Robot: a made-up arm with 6 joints.
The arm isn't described. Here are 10 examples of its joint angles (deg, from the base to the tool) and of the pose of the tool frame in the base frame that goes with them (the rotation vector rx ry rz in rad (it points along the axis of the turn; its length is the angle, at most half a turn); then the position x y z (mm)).
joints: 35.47 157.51 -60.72 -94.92 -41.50 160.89
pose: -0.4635 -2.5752 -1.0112 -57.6 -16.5 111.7
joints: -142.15 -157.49 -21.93 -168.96 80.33 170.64
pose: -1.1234 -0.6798 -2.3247 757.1 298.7 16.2
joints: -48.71 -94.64 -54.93 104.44 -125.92 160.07
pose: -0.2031 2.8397 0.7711 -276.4 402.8 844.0
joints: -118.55 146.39 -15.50 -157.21 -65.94 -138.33
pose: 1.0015 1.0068 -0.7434 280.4 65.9 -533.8
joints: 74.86 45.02 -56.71 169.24 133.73 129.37
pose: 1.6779 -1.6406 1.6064 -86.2 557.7 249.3
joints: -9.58 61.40 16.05 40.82 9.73 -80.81
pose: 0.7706 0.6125 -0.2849 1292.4 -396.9 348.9
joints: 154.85 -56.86 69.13 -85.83 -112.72 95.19
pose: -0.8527 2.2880 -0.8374 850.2 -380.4 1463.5
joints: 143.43 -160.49 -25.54 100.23 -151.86 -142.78
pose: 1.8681 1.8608 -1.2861 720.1 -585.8 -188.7
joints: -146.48 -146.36 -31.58 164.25 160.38 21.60
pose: -1.1042 2.1431 0.9792 806.1 265.0 176.9
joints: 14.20 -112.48 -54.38 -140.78 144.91 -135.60
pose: -0.6435 1.5689 0.0497 -350.3 97.6 474.2
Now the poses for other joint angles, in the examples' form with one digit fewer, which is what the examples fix.
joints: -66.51 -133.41 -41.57 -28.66 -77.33 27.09
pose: -0.550 -0.076 -0.701 -402 411 394
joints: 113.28 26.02 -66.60 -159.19 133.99 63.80
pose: -1.335 -0.269 -1.125 -305 157 414
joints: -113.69 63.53 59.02 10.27 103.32 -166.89
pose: 0.749 -1.205 0.688 -792 -1235 682
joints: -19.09 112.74 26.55 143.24 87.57 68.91
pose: -0.793 -1.278 1.885 987 -144 -689
